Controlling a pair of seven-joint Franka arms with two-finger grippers.
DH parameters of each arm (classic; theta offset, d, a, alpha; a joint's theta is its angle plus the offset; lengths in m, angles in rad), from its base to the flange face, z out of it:
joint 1: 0 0.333 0 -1.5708
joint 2: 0 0 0 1.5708
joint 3: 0 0.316 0.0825 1.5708
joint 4: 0 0 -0.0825 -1.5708
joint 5: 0 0.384 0 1.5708
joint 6: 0 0 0.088 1.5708
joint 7: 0 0.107 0 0
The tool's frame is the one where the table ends.
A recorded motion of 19 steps. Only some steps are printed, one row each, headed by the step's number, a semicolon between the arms.
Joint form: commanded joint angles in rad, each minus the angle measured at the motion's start. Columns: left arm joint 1, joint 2, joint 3, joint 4, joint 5, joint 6, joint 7; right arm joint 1, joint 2, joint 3, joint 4, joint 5, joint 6, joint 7.
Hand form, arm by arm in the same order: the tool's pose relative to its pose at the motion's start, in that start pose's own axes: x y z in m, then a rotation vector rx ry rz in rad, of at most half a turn. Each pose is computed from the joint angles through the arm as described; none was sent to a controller.
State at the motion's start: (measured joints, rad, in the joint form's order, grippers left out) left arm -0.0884 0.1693 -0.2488 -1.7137 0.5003 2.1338 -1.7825; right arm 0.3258 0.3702 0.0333 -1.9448 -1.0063 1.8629 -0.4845
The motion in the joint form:
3: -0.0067 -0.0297 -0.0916 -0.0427 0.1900 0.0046 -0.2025; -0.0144 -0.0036 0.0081 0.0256 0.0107 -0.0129 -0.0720
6: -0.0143 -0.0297 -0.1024 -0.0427 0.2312 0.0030 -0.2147; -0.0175 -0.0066 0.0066 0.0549 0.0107 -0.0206 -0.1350
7: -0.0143 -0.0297 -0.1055 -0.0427 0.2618 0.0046 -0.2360; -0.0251 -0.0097 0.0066 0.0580 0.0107 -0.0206 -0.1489
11: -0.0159 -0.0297 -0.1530 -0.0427 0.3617 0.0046 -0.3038; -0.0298 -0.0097 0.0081 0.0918 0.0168 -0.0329 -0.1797
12: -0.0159 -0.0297 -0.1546 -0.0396 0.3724 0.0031 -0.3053; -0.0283 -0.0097 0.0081 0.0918 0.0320 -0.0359 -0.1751
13: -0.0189 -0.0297 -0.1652 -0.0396 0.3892 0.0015 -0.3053; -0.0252 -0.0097 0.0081 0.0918 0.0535 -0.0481 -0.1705
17: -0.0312 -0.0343 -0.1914 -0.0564 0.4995 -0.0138 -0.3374; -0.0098 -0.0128 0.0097 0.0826 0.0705 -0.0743 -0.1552
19: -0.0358 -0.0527 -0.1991 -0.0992 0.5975 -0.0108 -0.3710; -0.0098 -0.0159 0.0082 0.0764 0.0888 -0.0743 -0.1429
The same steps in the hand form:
3: -0.0489 -0.0044 -0.0256 -0.0853 0.1142 -0.0131; -0.0087 0.0103 -0.0037 0.0078 0.0048 -0.0417
6: -0.0575 -0.0037 -0.0303 -0.1054 0.1398 0.0109; -0.0175 0.0223 -0.0097 -0.0006 0.0075 -0.0759
7: -0.0581 -0.0031 -0.0314 -0.1196 0.1607 0.0081; -0.0219 0.0252 -0.0079 0.0020 0.0074 -0.0804
11: -0.0810 -0.0017 -0.0452 -0.1836 0.2111 0.0293; -0.0304 0.0370 -0.0143 0.0000 0.0112 -0.0803
12: -0.0808 -0.0009 -0.0469 -0.1897 0.2192 0.0325; -0.0295 0.0356 -0.0148 0.0126 0.0177 -0.0728
13: -0.0875 -0.0010 -0.0505 -0.2012 0.2269 0.0510; -0.0286 0.0329 -0.0153 0.0343 0.0207 -0.0649
17: -0.1058 -0.0053 -0.0568 -0.2457 0.3017 0.1088; -0.0243 0.0247 -0.0201 0.0534 0.0111 -0.0612
19: -0.1140 -0.0143 -0.0552 -0.2830 0.3720 0.1537; -0.0242 0.0219 -0.0189 0.0704 0.0187 -0.0463

